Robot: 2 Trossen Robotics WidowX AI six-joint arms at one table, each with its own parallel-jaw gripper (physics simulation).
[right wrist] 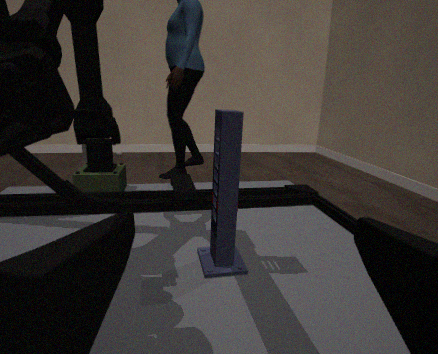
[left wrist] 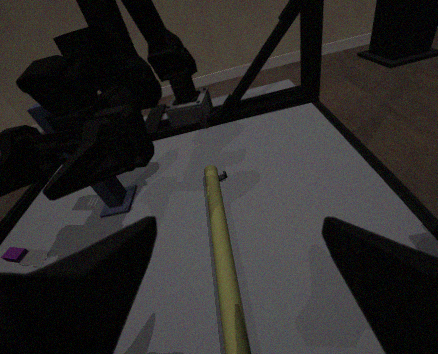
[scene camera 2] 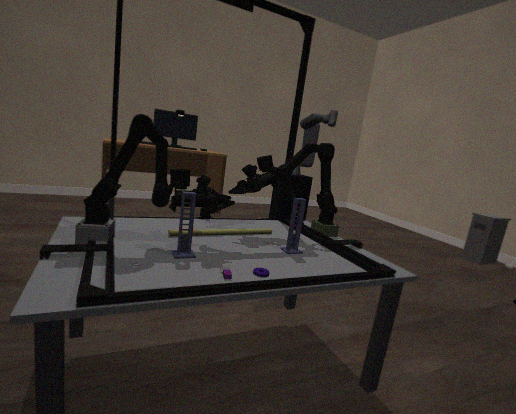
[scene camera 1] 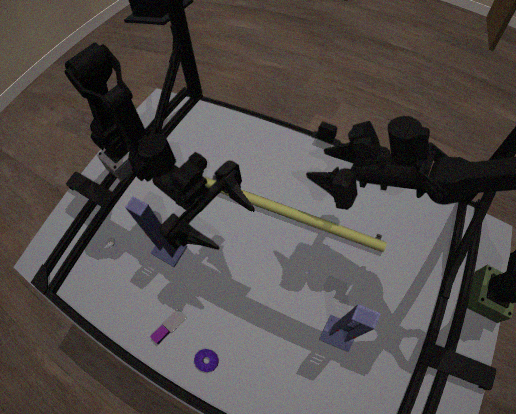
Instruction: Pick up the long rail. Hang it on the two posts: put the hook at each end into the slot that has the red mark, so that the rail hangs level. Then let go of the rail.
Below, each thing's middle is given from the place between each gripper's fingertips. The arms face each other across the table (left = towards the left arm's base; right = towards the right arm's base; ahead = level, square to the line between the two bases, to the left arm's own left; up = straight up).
Now: the long yellow rail (scene camera 1: 376,243) 17 cm below my right hand, 16 cm behind it and 5 cm to the left of it.
My left gripper is now 170 mm above the long yellow rail, 30 mm to the left of it and 30 mm short of it.
